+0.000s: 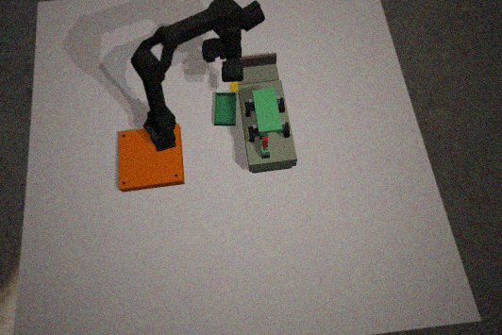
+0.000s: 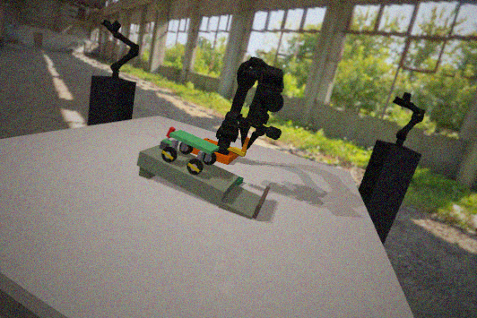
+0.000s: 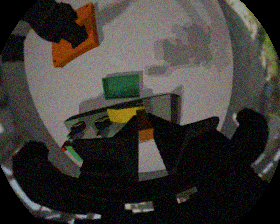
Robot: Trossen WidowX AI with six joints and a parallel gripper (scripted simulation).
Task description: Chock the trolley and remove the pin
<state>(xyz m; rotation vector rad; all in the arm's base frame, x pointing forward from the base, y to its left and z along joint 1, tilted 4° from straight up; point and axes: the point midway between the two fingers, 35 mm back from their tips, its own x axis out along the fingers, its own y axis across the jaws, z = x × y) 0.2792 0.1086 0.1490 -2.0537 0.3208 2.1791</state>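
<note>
The red-headed stop pin is 2 cm ahead of my gripper tip, 26 cm to the right of it and 2 cm below it. Also, from my gripper tip: yellow chock (2 cm to the right, 1 cm below); then green trolley (6 cm ahead, 17 cm to the right, 4 cm below); then green tray (5 cm behind, 5 cm to the right, 16 cm below).
</note>
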